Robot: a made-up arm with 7 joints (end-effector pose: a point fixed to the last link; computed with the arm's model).
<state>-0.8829 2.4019 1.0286 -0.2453 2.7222 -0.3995 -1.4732</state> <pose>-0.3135 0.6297 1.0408 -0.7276 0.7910 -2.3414</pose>
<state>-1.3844 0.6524 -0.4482 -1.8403 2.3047 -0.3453 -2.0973</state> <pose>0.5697 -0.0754 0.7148 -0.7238 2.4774 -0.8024</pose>
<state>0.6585 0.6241 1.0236 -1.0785 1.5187 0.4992 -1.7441</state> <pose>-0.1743 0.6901 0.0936 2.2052 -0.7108 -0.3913</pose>
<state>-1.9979 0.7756 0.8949 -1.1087 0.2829 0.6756 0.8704</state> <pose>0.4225 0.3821 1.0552 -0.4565 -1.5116 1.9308</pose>
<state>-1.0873 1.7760 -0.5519 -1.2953 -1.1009 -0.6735 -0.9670</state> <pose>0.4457 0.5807 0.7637 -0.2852 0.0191 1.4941</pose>
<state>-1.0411 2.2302 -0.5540 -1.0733 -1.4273 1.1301 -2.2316</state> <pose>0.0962 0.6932 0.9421 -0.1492 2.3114 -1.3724</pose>
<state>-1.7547 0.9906 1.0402 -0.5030 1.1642 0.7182 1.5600</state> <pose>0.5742 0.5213 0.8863 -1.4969 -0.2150 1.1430</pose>
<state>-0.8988 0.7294 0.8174 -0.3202 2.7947 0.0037 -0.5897</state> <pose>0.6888 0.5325 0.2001 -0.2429 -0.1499 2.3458</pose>
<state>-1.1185 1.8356 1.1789 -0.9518 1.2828 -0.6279 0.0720</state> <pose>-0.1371 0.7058 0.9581 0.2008 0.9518 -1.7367</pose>
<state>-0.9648 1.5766 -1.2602 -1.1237 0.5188 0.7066 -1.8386</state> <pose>0.4943 0.6317 0.4033 -0.7524 0.3175 2.6879</pose>
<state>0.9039 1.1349 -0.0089 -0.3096 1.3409 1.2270 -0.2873</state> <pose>-0.3884 0.7510 0.2676 1.2193 1.1288 -0.1075</pose>
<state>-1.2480 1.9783 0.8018 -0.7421 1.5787 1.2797 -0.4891</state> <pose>-0.1357 0.7035 0.9787 1.3294 -2.2963 1.1890</pose>
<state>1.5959 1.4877 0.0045 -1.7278 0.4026 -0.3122 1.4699</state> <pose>-0.2062 0.6049 0.2451 1.2460 -0.2641 0.2341</pose>
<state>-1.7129 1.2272 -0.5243 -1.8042 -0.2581 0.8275 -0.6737</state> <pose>0.4409 0.1035 0.8998 -1.8172 0.7791 0.1328</pose>
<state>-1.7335 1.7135 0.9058 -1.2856 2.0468 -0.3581 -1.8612</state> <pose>-0.1920 0.6343 0.9079 -0.7441 0.4839 -1.9496</pose>
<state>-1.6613 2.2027 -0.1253 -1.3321 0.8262 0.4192 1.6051</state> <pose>-0.1187 0.5347 1.0137 0.2454 -2.2189 2.1348</pose>
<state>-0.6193 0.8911 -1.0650 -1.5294 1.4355 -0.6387 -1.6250</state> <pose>0.5419 0.1737 0.0763 -1.4686 2.4435 0.3546</pose>
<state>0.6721 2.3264 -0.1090 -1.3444 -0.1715 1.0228 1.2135</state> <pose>0.4247 0.6243 0.6413 -2.6514 0.6380 0.7625</pose>
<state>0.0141 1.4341 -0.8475 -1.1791 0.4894 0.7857 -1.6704</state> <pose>0.2113 0.6583 0.1037 0.2604 -0.5980 -2.9267</pose>
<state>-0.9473 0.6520 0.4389 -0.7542 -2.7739 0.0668 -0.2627</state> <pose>0.7792 0.4091 0.3435 -1.2853 -0.0542 1.8211</pose>
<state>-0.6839 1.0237 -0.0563 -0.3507 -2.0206 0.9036 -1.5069</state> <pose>0.5306 0.6821 0.1880 -0.0553 -1.4187 2.3648</pose>
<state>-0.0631 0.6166 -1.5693 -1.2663 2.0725 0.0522 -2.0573</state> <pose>0.0492 0.1197 -0.2579 0.2357 -1.9007 -1.2706</pose>
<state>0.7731 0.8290 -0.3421 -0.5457 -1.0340 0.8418 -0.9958</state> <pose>-0.4162 0.5335 -0.0487 -0.5136 0.2513 -2.9867</pose>
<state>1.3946 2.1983 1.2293 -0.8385 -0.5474 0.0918 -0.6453</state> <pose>0.5423 0.6869 0.6477 -1.1109 0.0837 2.0372</pose>
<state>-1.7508 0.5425 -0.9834 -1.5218 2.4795 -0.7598 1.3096</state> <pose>0.6289 -0.2939 0.6751 -1.0827 -0.3023 0.7229</pose>
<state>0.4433 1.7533 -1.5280 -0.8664 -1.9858 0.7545 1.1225</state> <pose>-0.1701 0.8102 0.4336 -0.0348 1.0479 2.6735</pose>
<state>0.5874 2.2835 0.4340 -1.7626 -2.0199 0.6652 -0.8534</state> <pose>0.5389 0.4278 0.6682 0.0373 -1.0016 0.6190</pose>
